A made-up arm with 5 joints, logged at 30 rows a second.
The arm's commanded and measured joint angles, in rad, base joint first. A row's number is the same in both.
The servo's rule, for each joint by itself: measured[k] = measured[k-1] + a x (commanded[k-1-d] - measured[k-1]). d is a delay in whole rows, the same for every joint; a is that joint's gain. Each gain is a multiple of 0.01, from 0.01 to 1. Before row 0 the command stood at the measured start. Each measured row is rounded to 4 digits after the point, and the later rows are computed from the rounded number. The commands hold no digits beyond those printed.
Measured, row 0:
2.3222, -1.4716, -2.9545, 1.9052, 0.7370
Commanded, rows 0 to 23:
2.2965, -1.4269, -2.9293, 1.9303, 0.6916
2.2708, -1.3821, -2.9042, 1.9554, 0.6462
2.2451, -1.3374, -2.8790, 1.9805, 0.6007
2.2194, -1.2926, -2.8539, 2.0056, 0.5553
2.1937, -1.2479, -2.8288, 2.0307, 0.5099
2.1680, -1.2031, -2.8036, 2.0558, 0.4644
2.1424, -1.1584, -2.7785, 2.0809, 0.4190
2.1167, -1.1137, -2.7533, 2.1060, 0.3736
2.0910, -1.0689, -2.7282, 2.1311, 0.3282
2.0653, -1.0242, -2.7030, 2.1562, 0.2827
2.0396, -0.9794, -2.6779, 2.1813, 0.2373
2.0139, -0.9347, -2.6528, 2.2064, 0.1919
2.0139, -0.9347, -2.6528, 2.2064, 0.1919
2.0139, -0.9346, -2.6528, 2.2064, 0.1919
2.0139, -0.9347, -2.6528, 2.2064, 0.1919
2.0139, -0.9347, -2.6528, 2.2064, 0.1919
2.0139, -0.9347, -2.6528, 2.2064, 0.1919
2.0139, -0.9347, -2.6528, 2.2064, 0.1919
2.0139, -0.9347, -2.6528, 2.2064, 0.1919
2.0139, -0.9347, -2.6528, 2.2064, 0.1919
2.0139, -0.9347, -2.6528, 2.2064, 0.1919
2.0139, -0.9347, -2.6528, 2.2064, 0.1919
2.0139, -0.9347, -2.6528, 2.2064, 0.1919
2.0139, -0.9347, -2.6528, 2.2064, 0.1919
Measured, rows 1 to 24:
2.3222, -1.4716, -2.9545, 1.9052, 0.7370
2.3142, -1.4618, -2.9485, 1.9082, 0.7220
2.3007, -1.4443, -2.9379, 1.9139, 0.6970
2.2835, -1.4208, -2.9238, 1.9219, 0.6652
2.2636, -1.3926, -2.9070, 1.9319, 0.6289
2.2419, -1.3608, -2.8882, 1.9438, 0.5896
2.2190, -1.3261, -2.8679, 1.9572, 0.5483
2.1953, -1.2892, -2.8464, 1.9720, 0.5056
2.1709, -1.2506, -2.8241, 1.9881, 0.4620
2.1461, -1.2106, -2.8011, 2.0053, 0.4178
2.1211, -1.1696, -2.7776, 2.0234, 0.3732
2.0958, -1.1278, -2.7537, 2.0423, 0.3284
2.0704, -1.0853, -2.7295, 2.0620, 0.2834
2.0529, -1.0522, -2.7111, 2.0793, 0.2532
2.0408, -1.0263, -2.6971, 2.0946, 0.2330
2.0325, -1.0061, -2.6865, 2.1080, 0.2194
2.0267, -0.9904, -2.6784, 2.1198, 0.2103
2.0227, -0.9781, -2.6723, 2.1302, 0.2042
2.0200, -0.9686, -2.6676, 2.1393, 0.2001
2.0181, -0.9611, -2.6640, 2.1474, 0.1974
2.0168, -0.9553, -2.6613, 2.1545, 0.1956
2.0159, -0.9508, -2.6593, 2.1607, 0.1944
2.0153, -0.9473, -2.6577, 2.1662, 0.1936
2.0149, -0.9445, -2.6565, 2.1710, 0.1930
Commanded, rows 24 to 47:
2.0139, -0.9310, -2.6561, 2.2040, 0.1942
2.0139, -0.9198, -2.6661, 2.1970, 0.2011
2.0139, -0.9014, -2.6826, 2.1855, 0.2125
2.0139, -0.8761, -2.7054, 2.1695, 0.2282
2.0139, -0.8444, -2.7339, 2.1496, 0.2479
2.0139, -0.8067, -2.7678, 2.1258, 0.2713
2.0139, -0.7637, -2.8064, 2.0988, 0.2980
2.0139, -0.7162, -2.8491, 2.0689, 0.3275
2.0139, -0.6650, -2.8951, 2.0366, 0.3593
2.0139, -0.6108, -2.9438, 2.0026, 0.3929
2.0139, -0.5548, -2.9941, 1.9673, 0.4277
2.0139, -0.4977, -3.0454, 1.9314, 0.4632
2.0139, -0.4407, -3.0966, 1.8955, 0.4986
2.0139, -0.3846, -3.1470, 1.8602, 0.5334
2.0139, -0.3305, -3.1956, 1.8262, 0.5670
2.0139, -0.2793, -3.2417, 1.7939, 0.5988
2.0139, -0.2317, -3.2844, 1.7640, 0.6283
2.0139, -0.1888, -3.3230, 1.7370, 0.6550
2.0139, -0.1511, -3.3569, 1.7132, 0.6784
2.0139, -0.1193, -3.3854, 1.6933, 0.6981
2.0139, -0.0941, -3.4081, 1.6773, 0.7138
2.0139, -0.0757, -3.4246, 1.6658, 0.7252
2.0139, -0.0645, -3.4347, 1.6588, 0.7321
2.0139, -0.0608, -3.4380, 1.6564, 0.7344
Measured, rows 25 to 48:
2.0146, -0.9423, -2.6556, 2.1752, 0.1926
2.0144, -0.9398, -2.6557, 2.1787, 0.1931
2.0142, -0.9354, -2.6582, 2.1809, 0.1957
2.0141, -0.9279, -2.6641, 2.1815, 0.2012
2.0140, -0.9165, -2.6740, 2.1801, 0.2101
2.0140, -0.9006, -2.6884, 2.1764, 0.2226
2.0140, -0.8799, -2.7075, 2.1703, 0.2387
2.0140, -0.8543, -2.7312, 2.1617, 0.2583
2.0140, -0.8239, -2.7595, 2.1506, 0.2811
2.0140, -0.7889, -2.7920, 2.1369, 0.3069
2.0140, -0.7497, -2.8284, 2.1208, 0.3353
2.0140, -0.7068, -2.8682, 2.1024, 0.3658
2.0140, -0.6608, -2.9107, 2.0819, 0.3979
2.0140, -0.6124, -2.9553, 2.0595, 0.4311
2.0140, -0.5623, -3.0013, 2.0356, 0.4649
2.0140, -0.5113, -3.0479, 2.0105, 0.4986
2.0140, -0.4603, -3.0944, 1.9845, 0.5317
2.0140, -0.4100, -3.1400, 1.9580, 0.5636
2.0140, -0.3613, -3.1839, 1.9315, 0.5938
2.0140, -0.3151, -3.2254, 1.9053, 0.6217
2.0140, -0.2720, -3.2638, 1.8799, 0.6469
2.0140, -0.2329, -3.2984, 1.8556, 0.6690
2.0140, -0.1983, -3.3287, 1.8328, 0.6875
2.0140, -0.1689, -3.3541, 1.8119, 0.7022

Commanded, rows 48 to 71:
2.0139, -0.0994, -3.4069, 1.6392, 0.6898
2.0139, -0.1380, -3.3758, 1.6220, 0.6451
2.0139, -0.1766, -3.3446, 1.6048, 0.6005
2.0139, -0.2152, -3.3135, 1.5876, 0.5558
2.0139, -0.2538, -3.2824, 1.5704, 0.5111
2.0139, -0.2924, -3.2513, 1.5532, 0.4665
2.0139, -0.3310, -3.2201, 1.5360, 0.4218
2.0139, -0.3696, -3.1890, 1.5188, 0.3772
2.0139, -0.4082, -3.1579, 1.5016, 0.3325
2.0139, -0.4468, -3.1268, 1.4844, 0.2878
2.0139, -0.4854, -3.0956, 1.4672, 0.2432
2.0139, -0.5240, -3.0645, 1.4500, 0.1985
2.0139, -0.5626, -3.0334, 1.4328, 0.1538
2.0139, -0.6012, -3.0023, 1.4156, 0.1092
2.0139, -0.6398, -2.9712, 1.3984, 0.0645
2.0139, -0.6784, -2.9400, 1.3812, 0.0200
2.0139, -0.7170, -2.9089, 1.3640, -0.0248
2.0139, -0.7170, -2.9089, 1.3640, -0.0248
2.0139, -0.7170, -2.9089, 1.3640, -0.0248
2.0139, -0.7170, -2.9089, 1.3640, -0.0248
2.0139, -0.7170, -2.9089, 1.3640, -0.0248
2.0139, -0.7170, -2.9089, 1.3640, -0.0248
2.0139, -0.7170, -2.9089, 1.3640, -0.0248
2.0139, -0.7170, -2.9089, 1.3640, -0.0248
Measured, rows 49 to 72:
2.0140, -0.1451, -3.3742, 1.7932, 0.7128
2.0140, -0.1350, -3.3820, 1.7747, 0.7052
2.0140, -0.1357, -3.3805, 1.7564, 0.6854
2.0140, -0.1447, -3.3719, 1.7382, 0.6574
2.0140, -0.1602, -3.3579, 1.7201, 0.6239
2.0140, -0.1808, -3.3398, 1.7021, 0.5867
2.0140, -0.2054, -3.3186, 1.6842, 0.5470
2.0140, -0.2330, -3.2950, 1.6664, 0.5057
2.0140, -0.2631, -3.2696, 1.6487, 0.4633
2.0140, -0.2950, -3.2428, 1.6310, 0.4201
2.0140, -0.3284, -3.2150, 1.6134, 0.3764
2.0140, -0.3629, -3.1863, 1.5959, 0.3324
2.0140, -0.3983, -3.1571, 1.5784, 0.2882
2.0140, -0.4344, -3.1274, 1.5609, 0.2438
2.0140, -0.4711, -3.0974, 1.5435, 0.1994
2.0140, -0.5082, -3.0671, 1.5261, 0.1549
2.0140, -0.5456, -3.0366, 1.5087, 0.1104
2.0140, -0.5833, -3.0060, 1.4913, 0.0658
2.0140, -0.6127, -2.9827, 1.4760, 0.0359
2.0140, -0.6356, -2.9650, 1.4626, 0.0159
2.0140, -0.6535, -2.9515, 1.4508, 0.0025
2.0140, -0.6675, -2.9413, 1.4404, -0.0065
2.0140, -0.6784, -2.9335, 1.4312, -0.0125
2.0140, -0.6869, -2.9276, 1.4231, -0.0166

